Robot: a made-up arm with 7 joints.
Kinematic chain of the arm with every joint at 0, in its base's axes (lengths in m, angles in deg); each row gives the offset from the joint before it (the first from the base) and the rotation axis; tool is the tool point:
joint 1: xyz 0 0 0.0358 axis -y
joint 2: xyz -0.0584 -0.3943 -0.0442 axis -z
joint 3: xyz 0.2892 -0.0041 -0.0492 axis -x
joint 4: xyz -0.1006 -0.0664 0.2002 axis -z
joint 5: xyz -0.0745 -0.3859 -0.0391 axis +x
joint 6: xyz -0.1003 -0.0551 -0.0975 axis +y
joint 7: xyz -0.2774 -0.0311 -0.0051 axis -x
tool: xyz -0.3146 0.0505 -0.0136
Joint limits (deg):
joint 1: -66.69..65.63
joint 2: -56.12..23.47
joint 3: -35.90..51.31
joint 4: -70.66..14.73
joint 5: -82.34..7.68
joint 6: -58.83..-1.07
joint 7: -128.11..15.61
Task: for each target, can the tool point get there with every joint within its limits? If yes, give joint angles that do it. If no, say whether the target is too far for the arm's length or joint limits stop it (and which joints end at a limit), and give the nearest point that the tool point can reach.
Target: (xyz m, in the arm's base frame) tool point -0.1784 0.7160 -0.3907
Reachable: no: joint limits stop it (at a limit: joint 1, joint 2, joint 3, joint 4, joint 5, joint 6, joint 7) | nearest point -0.5691 -0.1298 -0.4486 | short by 0.933 m
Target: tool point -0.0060 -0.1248 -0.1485
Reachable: no: joint limits stop it (at a limit: joint 2, joint 3, joint 4, joint 5) | nearest point -0.0234 -0.2146 -0.6822 | short by 0.541 m
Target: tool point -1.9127 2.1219 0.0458
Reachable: no: too far | nearest point -0.7473 -0.1298 0.0397 | short by 2.535 m
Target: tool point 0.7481 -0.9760 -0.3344
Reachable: yes | joints 33.95 -30.97 -27.63 -44.91 -13.39 -36.26 -105.04
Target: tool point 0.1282 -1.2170 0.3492
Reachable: yes | joints -5.24 -44.22 36.55 -3.15 -43.84 -33.94 -78.78
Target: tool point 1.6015 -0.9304 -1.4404
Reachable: no: too far | nearest point 0.9115 -0.7059 -0.8044 | short by 0.965 m
